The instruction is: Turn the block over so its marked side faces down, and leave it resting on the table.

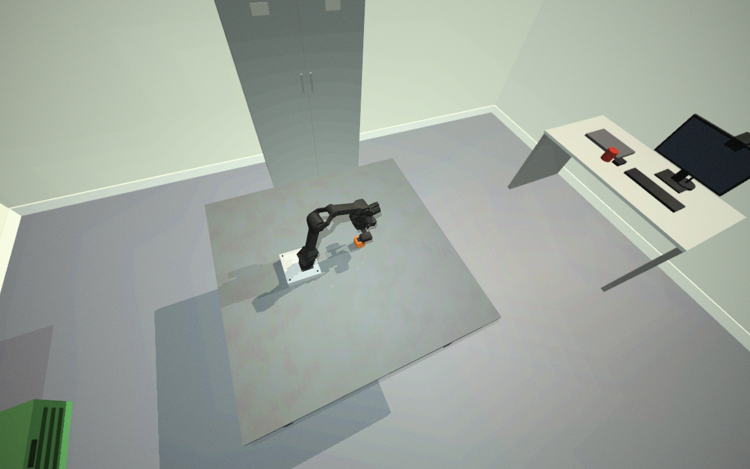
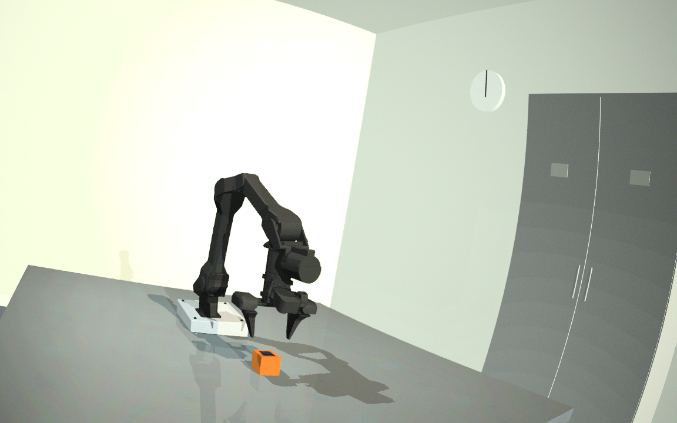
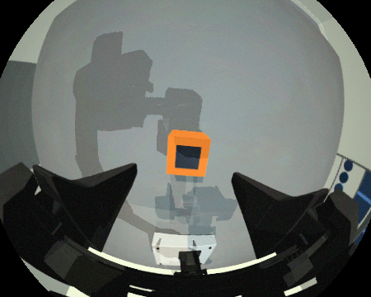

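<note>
The orange block lies 5 cm below my gripper tip.
</note>
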